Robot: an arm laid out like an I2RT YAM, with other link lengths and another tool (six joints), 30 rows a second.
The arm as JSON. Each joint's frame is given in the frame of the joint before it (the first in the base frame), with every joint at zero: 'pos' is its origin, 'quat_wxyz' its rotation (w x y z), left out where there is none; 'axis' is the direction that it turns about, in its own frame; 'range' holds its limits. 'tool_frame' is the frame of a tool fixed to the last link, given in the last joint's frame.
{
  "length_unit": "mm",
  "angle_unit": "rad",
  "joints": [
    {
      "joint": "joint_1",
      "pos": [
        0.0,
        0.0,
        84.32
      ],
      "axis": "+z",
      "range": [
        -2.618,
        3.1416
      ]
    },
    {
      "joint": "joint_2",
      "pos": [
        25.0,
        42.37,
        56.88
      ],
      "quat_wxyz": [
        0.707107,
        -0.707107,
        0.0,
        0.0
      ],
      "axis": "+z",
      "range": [
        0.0,
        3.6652
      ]
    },
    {
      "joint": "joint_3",
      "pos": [
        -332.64,
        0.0,
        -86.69
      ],
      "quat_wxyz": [
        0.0,
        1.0,
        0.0,
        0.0
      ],
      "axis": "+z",
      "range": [
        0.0,
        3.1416
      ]
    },
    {
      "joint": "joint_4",
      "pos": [
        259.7,
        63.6,
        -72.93
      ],
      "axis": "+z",
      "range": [
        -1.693,
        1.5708
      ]
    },
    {
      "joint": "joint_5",
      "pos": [
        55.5,
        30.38,
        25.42
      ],
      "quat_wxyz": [
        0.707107,
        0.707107,
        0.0,
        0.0
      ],
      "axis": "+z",
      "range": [
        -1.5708,
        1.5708
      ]
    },
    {
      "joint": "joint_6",
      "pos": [
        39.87,
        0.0,
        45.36
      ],
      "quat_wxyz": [
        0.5,
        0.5,
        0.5,
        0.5
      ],
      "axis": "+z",
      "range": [
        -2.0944,
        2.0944
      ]
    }
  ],
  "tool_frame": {
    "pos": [
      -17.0,
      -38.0,
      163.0
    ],
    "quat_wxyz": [
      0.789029,
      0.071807,
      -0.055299,
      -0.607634
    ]
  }
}
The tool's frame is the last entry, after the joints.
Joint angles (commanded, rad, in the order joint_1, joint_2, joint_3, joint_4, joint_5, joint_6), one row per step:
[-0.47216 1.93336 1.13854 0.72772 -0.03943 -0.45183]
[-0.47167 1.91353 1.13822 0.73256 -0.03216 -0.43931]
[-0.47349 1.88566 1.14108 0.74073 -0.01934 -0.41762]
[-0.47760 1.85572 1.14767 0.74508 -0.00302 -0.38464]
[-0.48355 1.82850 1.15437 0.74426 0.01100 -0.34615]
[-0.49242 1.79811 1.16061 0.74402 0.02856 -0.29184]
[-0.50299 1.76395 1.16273 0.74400 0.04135 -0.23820]
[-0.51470 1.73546 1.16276 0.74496 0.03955 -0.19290]
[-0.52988 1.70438 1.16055 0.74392 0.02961 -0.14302]
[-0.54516 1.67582 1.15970 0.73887 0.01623 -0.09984]
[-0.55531 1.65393 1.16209 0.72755 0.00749 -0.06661]
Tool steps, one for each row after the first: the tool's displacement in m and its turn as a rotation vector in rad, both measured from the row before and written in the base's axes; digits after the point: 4 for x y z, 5 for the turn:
[-0.0035 0.0001 0.0134 -0.00009 -0.02679 -0.00746]
[-0.0059 -0.0019 0.0208 0.00158 -0.04387 -0.01514]
[-0.0075 -0.0037 0.0231 0.01101 -0.05123 -0.01988]
[-0.0081 -0.0044 0.0203 0.01938 -0.04760 -0.01789]
[-0.0110 -0.0062 0.0223 0.03159 -0.05917 -0.02156]
[-0.0130 -0.0050 0.0221 0.02994 -0.05966 -0.01659]
[-0.0113 -0.0029 0.0174 0.02354 -0.04898 -0.00283]
[-0.0127 -0.0025 0.0169 0.02612 -0.04913 0.00382]
[-0.0117 -0.0018 0.0147 0.02174 -0.04048 0.00686]
[-0.0084 -0.0009 0.0108 0.01891 -0.02726 0.00591]

